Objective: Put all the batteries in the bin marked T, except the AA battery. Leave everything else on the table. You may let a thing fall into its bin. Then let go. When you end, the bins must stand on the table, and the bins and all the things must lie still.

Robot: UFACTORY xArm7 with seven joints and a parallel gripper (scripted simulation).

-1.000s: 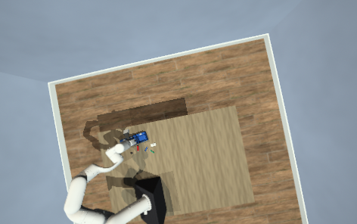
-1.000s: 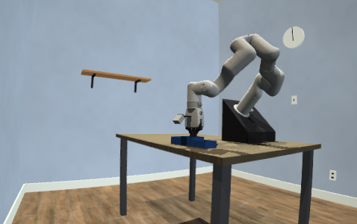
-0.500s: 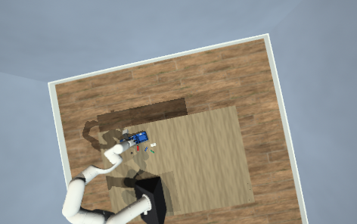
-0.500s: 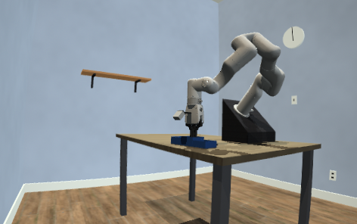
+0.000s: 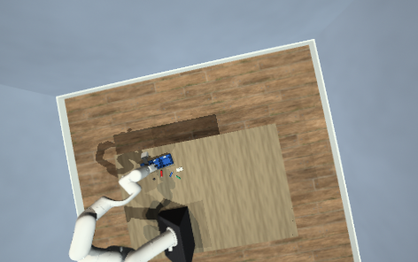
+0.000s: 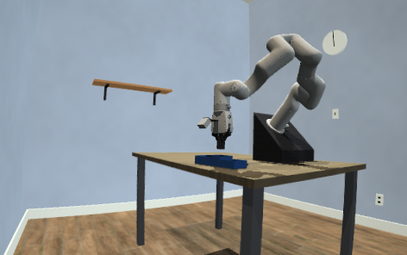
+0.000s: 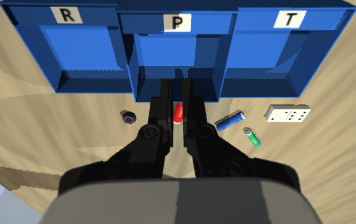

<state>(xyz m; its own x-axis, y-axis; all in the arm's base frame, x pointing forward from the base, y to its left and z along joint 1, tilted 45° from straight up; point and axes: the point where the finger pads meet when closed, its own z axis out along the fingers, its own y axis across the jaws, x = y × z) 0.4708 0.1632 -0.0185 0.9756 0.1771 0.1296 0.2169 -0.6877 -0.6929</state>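
My hand is 15 cm to the left of the small green battery, 13 cm past it and 9 cm above it. The rest, counted from my hand: black round thing 12 cm behind, 9 cm below, 5 cm to the left; then red battery 9 cm below, 8 cm behind, 2 cm to the right; then blue bin 7 cm below, 1 cm ahead.
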